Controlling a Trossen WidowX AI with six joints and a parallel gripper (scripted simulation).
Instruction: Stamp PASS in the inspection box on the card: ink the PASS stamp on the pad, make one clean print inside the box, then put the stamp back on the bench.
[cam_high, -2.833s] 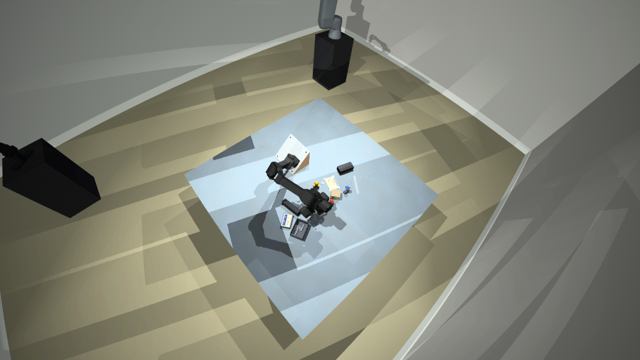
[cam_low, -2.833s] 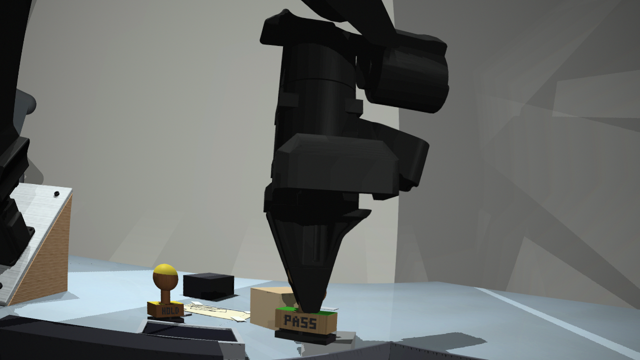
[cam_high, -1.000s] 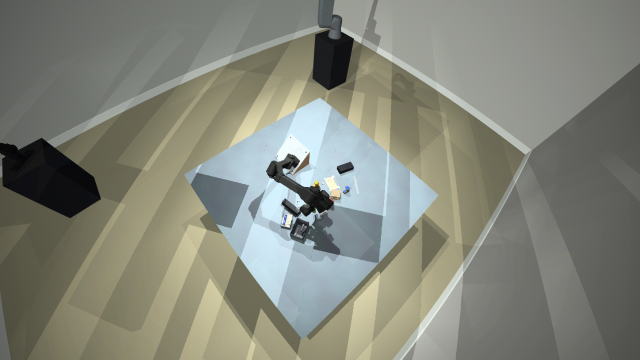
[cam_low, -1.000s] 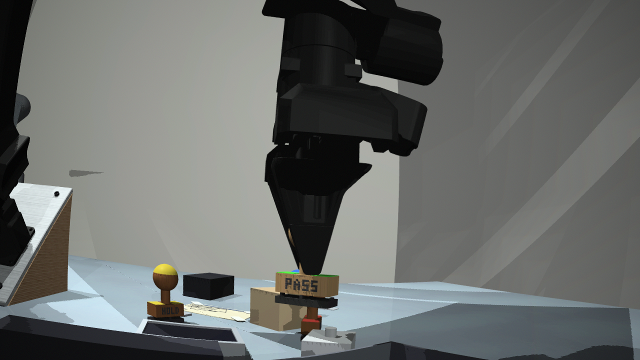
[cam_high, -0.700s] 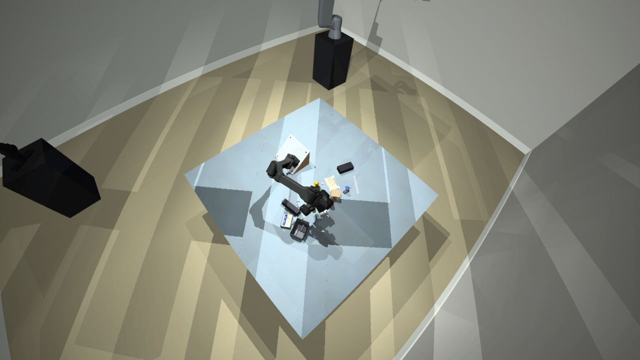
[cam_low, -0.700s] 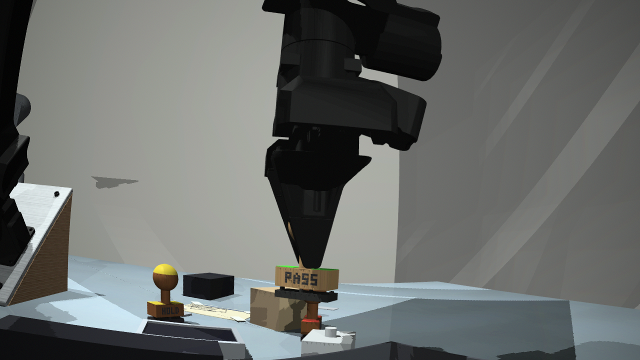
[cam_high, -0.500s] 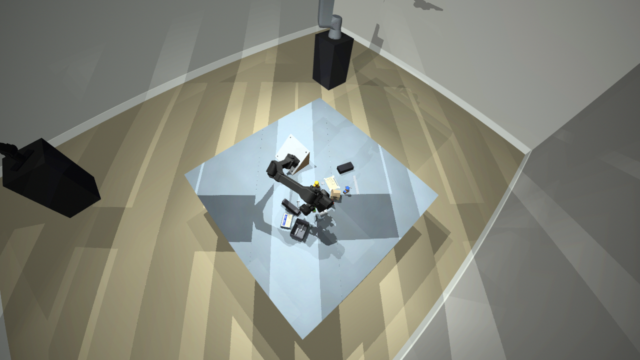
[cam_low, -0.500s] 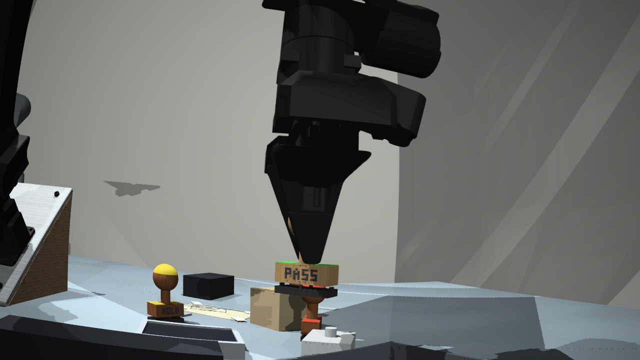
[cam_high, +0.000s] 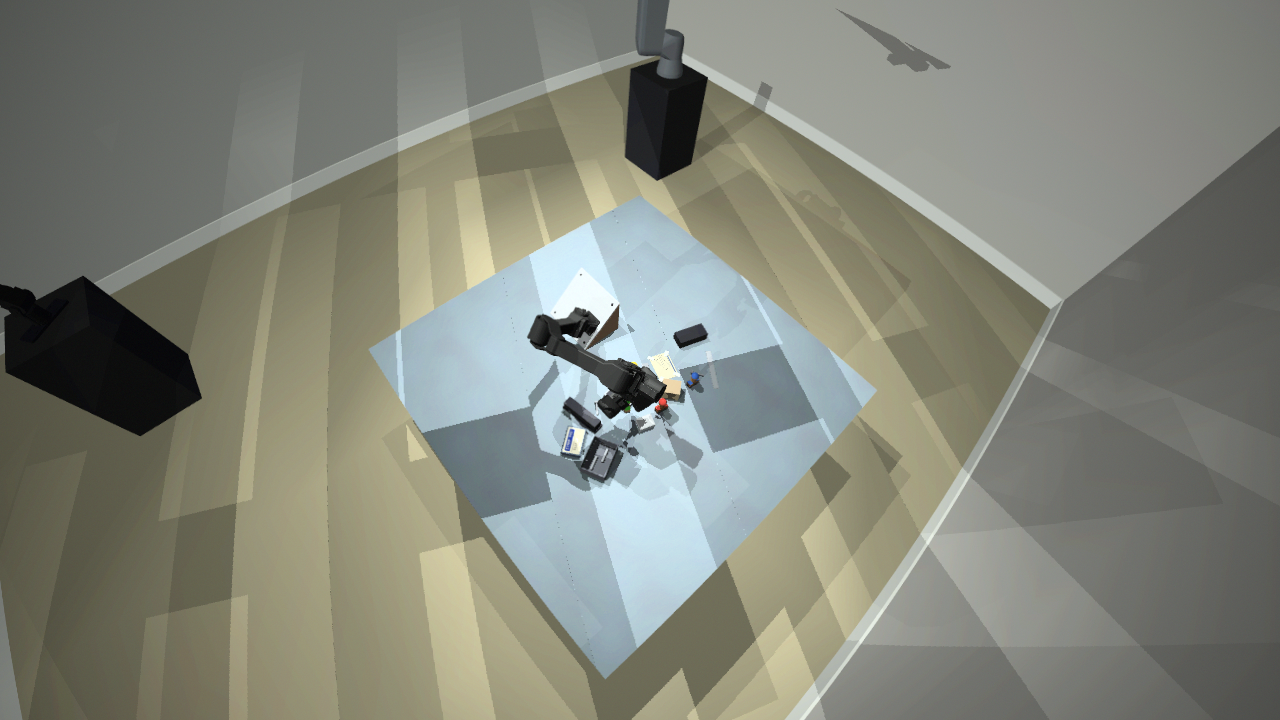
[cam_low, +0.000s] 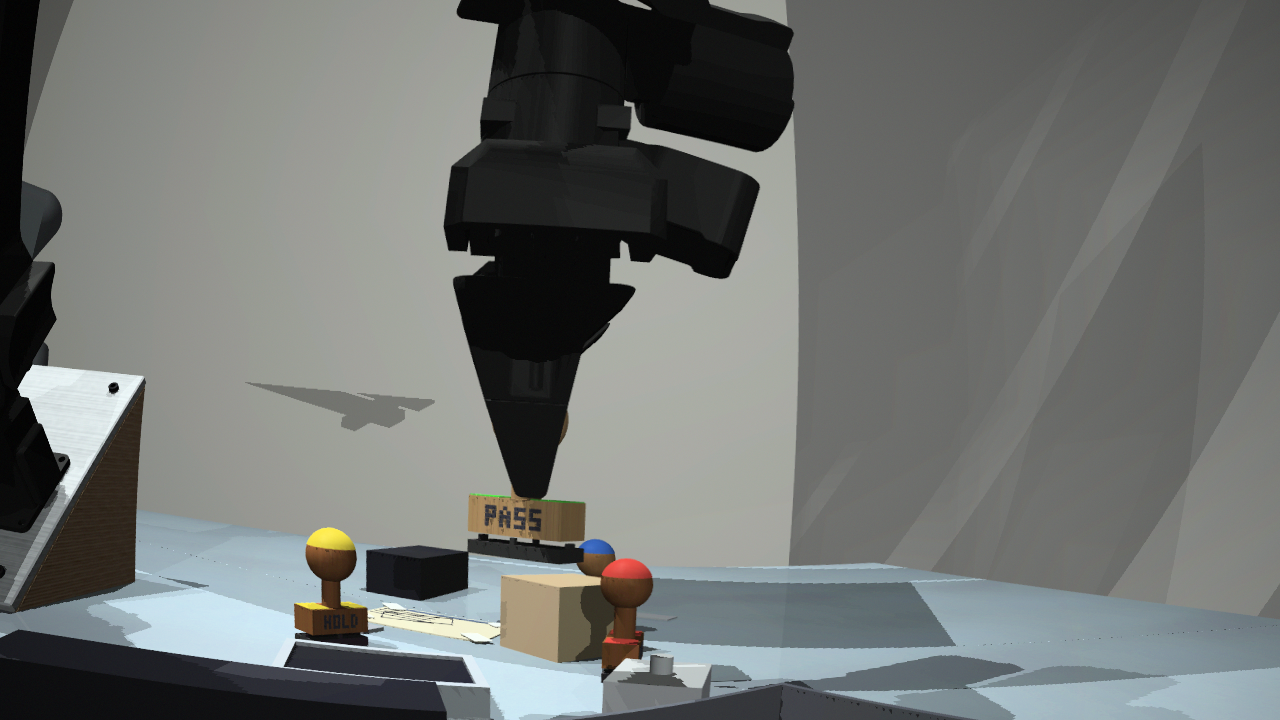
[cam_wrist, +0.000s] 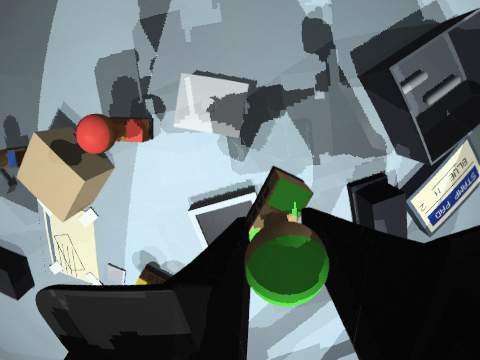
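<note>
The dark ink pad is 6 cm behind my gripper tip, 3 cm to the left of it and 9 cm below it. The rest, counted from my gripper tip: grey block: 6 cm ahead, 3 cm to the left, 8 cm below; then red-knobbed stamp: 5 cm ahead, 11 cm to the left, 8 cm below; then green-edged stamp: right at my gripper tip.
</note>
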